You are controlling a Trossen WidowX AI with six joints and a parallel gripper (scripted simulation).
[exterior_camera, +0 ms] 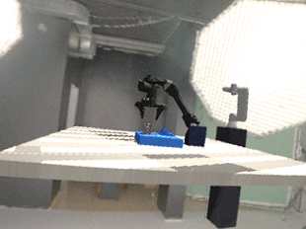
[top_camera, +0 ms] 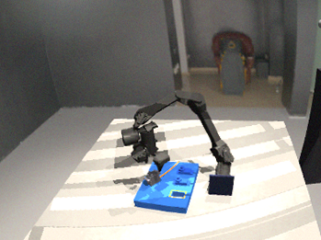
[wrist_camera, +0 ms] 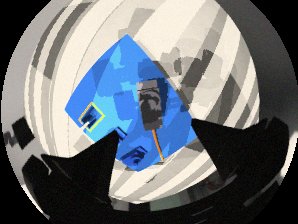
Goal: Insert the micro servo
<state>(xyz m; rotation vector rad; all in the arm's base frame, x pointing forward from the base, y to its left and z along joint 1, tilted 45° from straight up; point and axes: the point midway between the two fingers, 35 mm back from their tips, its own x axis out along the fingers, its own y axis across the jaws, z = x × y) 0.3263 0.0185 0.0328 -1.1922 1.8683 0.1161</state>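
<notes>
Right now my gripper tip is 2 cm past the blue robot deck and 11 cm above it.
</notes>
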